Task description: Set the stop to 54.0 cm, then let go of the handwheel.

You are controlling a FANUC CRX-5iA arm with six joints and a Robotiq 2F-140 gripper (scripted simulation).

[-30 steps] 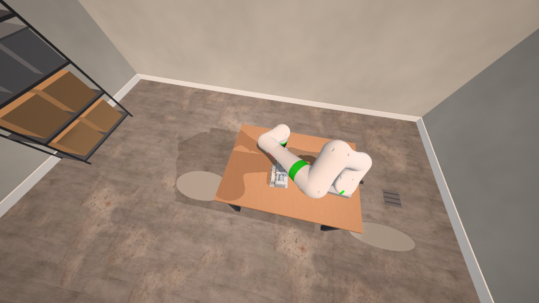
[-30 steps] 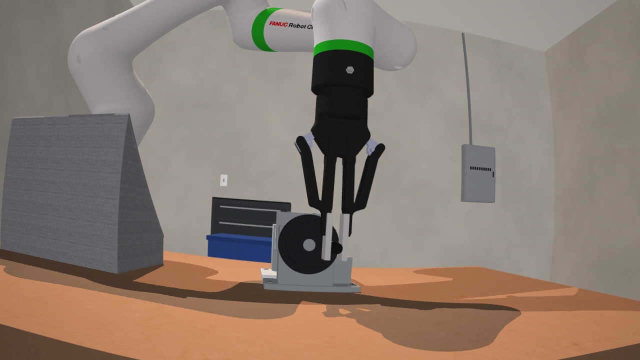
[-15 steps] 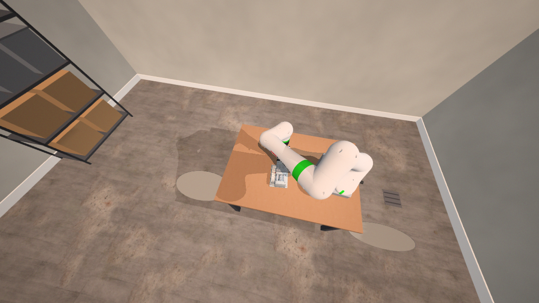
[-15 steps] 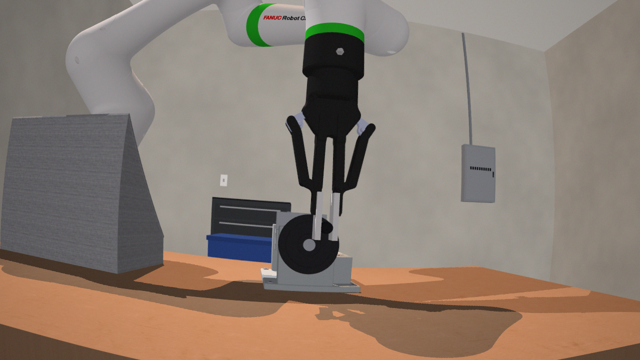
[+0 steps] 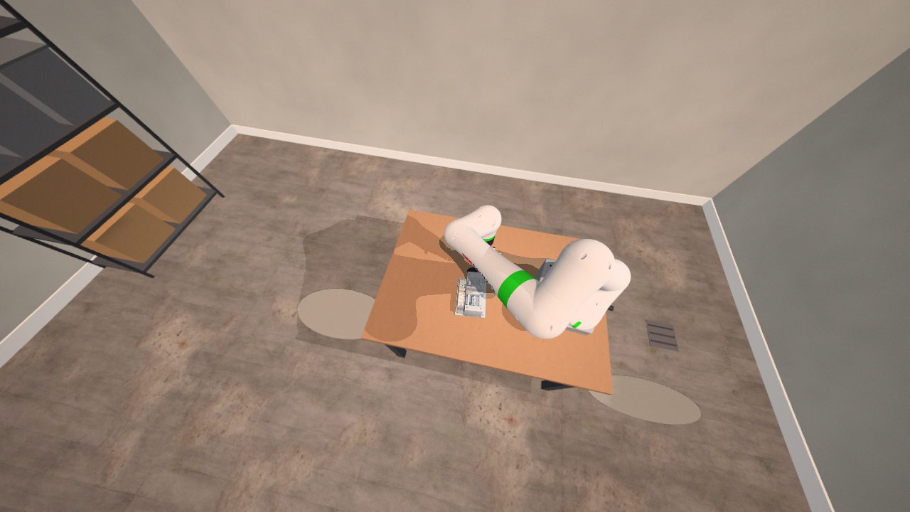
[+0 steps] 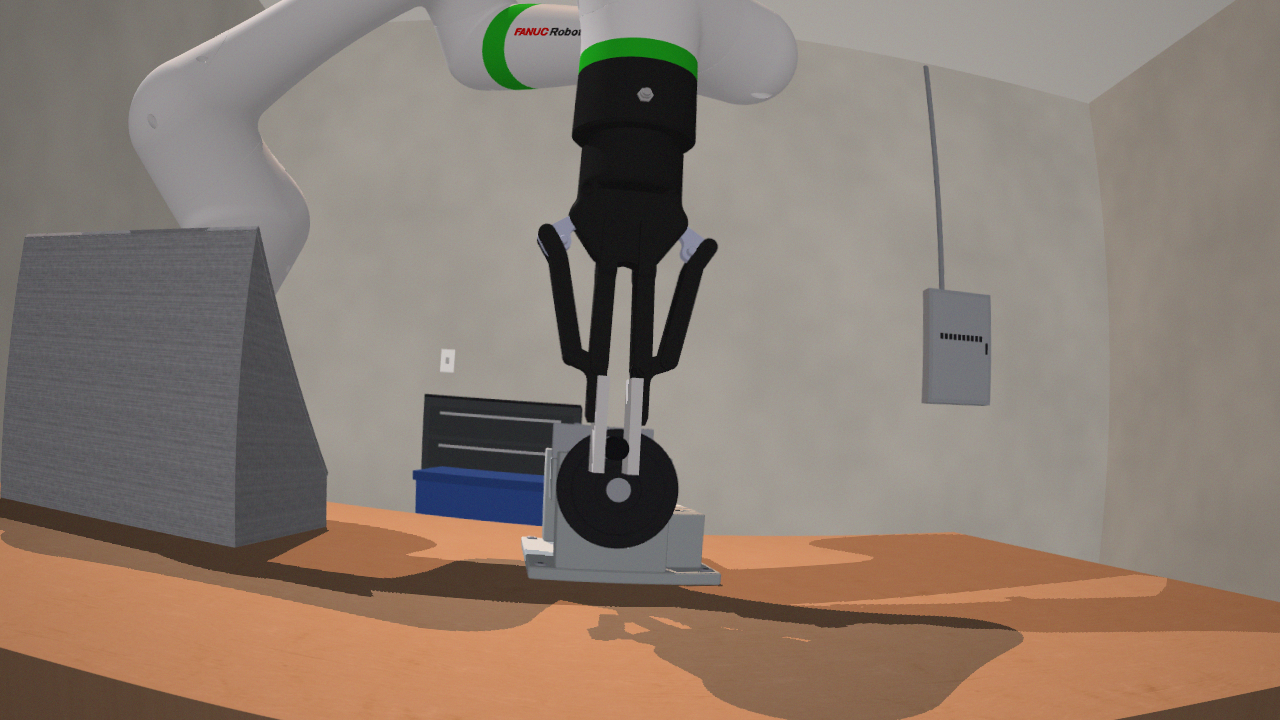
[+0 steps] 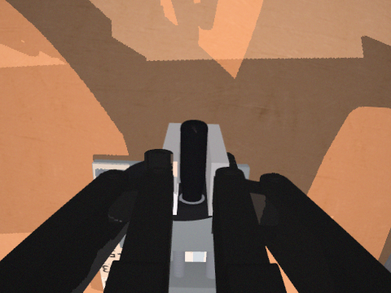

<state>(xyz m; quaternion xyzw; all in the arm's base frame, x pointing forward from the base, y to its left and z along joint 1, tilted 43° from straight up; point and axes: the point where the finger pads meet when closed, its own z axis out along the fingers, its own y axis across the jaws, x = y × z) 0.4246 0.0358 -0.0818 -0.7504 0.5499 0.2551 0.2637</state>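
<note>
The black handwheel is 20 mm to the left of my hand and 20 mm below it. Round my hand: sliding stop block: 20 mm behind, 140 mm to the left, 30 mm below; black crank knob: 20 mm below.
</note>
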